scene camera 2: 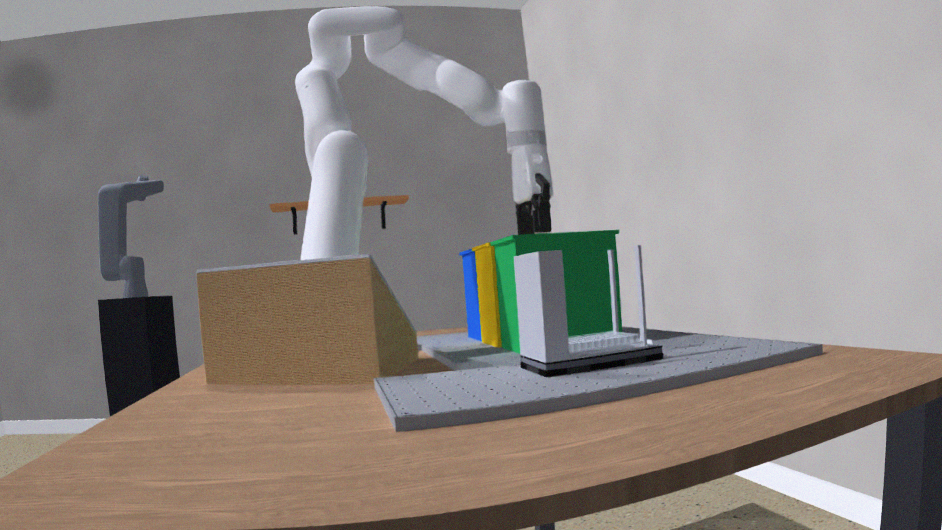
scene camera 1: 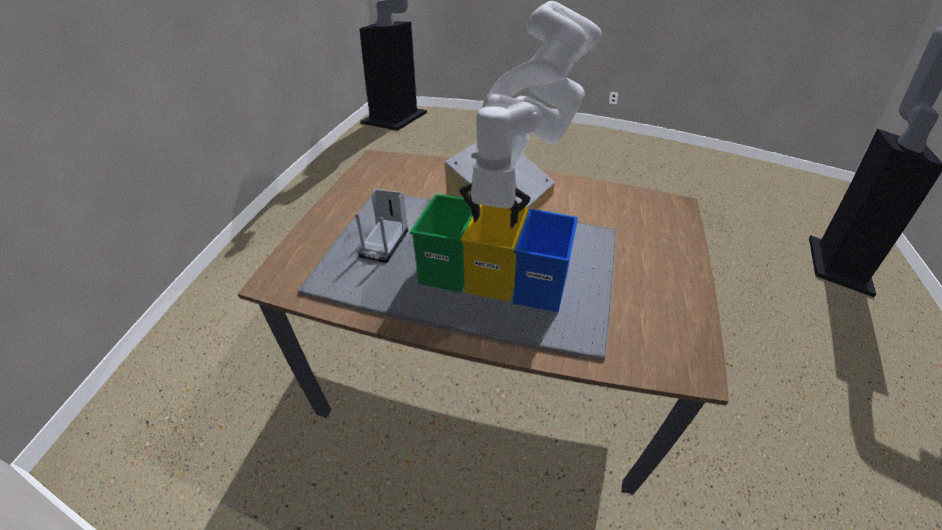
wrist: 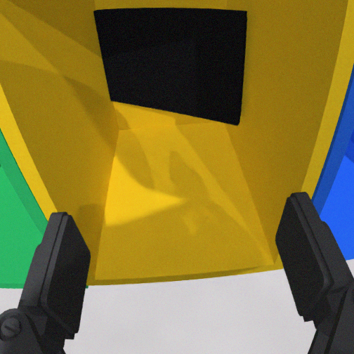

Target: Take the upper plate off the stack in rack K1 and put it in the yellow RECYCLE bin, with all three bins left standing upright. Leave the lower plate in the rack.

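The black upper plate is inside the yellow RECYCLE bin, towards the top of the wrist view. It looks tilted; how it rests cannot be told. It does not show in the scene views. My gripper is open and empty, pointing down at the yellow bin's mouth, with fingers apart near its two side walls. The yellow bin stands upright between the upright green bin and blue bin. A pale lower plate lies in rack K1.
The bins and rack stand on a grey perforated board on the wooden table. The rack has two thin upright posts and a tall back tower. The arm's wedge-shaped base stands behind the bins.
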